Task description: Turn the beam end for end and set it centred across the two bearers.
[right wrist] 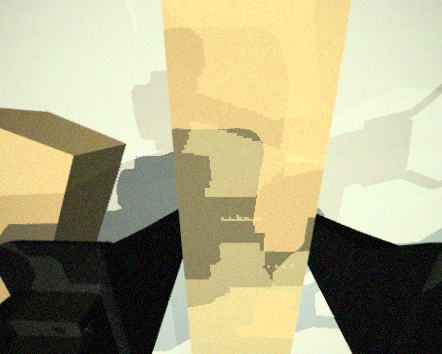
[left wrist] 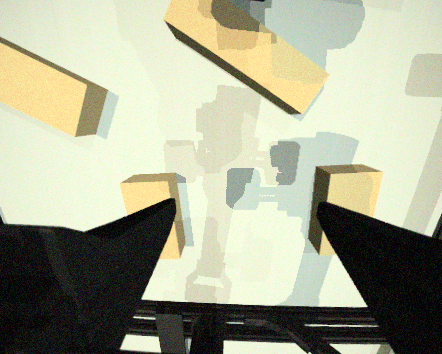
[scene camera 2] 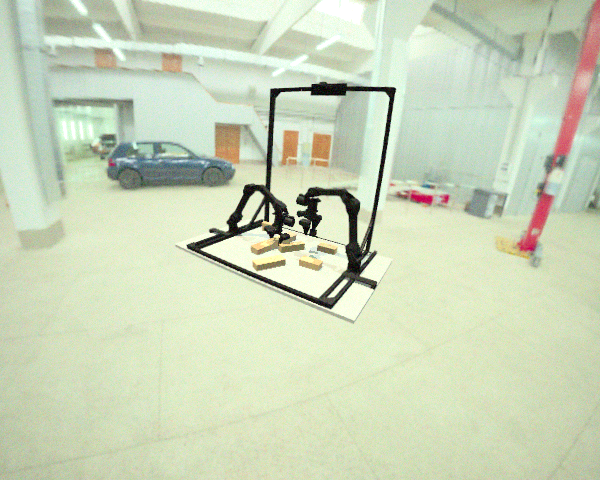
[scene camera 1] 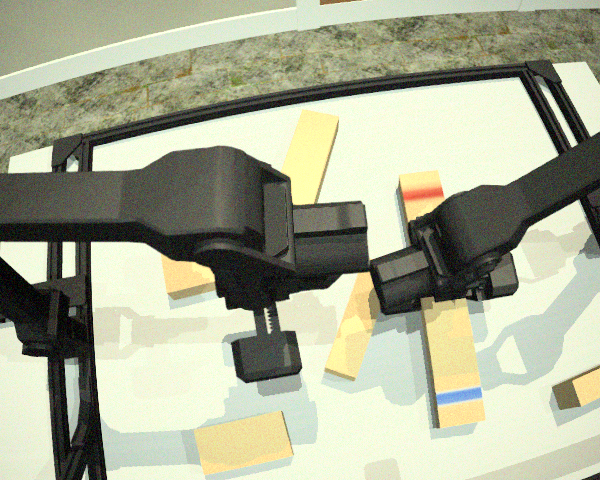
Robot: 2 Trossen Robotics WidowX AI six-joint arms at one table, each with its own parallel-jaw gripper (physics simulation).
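Seen in the pictures: left gripper, between the fingertips: (left wrist: 246, 206) (scene camera 2: 309, 233) (scene camera 1: 264, 307); right gripper, between the fingertips: (right wrist: 239, 211) (scene camera 2: 275, 244) (scene camera 1: 439, 297); left arm's base, origin of its link: (left wrist: 208, 326) (scene camera 2: 353, 270) (scene camera 1: 67, 337); right arm's base, origin of its link: (scene camera 2: 233, 231).
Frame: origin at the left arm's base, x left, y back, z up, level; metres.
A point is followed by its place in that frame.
Note:
The long beam (scene camera 1: 452, 350) {x -0.123, y -0.552, z 0.022 m} (scene camera 2: 263, 245) {x 0.090, y -0.562, z 0.020 m} (right wrist: 240, 165) {x 0.001, y -0.561, z 0.022 m} has a red band near its upper end and a blue band near its lower end in scene camera 1. My right gripper (scene camera 1: 445, 272) (right wrist: 239, 211) {x -0.038, y -0.564, z -0.010 m} is shut on its middle; its fingertips are hidden in scene camera 1. Two short plain blocks, apparently the bearers, lie apart: one (scene camera 1: 187, 280) {x 0.051, y -0.209, z 0.019 m} (scene camera 2: 310, 262) {x 0.101, y -0.222, z 0.018 m} (left wrist: 150, 195) {x 0.070, y -0.276, z 0.019 m} partly under my left arm, the other (scene camera 1: 243, 442) {x -0.187, y -0.253, z 0.019 m} (scene camera 2: 326, 248) {x -0.156, y -0.244, z 0.012 m} (left wrist: 355, 190) {x -0.187, y -0.289, z 0.019 m} at lower left. My left gripper (scene camera 2: 308, 232) {x -0.040, y -0.319, z 0.128 m} (left wrist: 246, 206) {x -0.040, y -0.319, z 0.128 m} is open and empty above the space between them.
A plain block (scene camera 1: 350, 335) {x -0.071, y -0.419, z 0.025 m} (left wrist: 250, 60) {x -0.049, y -0.426, z 0.025 m} lies slanted between the bearers and the beam. Another long block (scene camera 1: 312, 150) {x 0.229, y -0.426, z 0.019 m} (scene camera 2: 268, 261) {x 0.243, y -0.406, z 0.019 m} (left wrist: 45, 90) {x 0.179, y -0.401, z 0.019 m} lies near the top in scene camera 1. One more block (scene camera 1: 587, 387) {x -0.228, y -0.727, z 0.044 m} is at the right edge. A black frame (scene camera 1: 310, 100) {x 0.360, y -0.449, z -0.015 m} borders the table.

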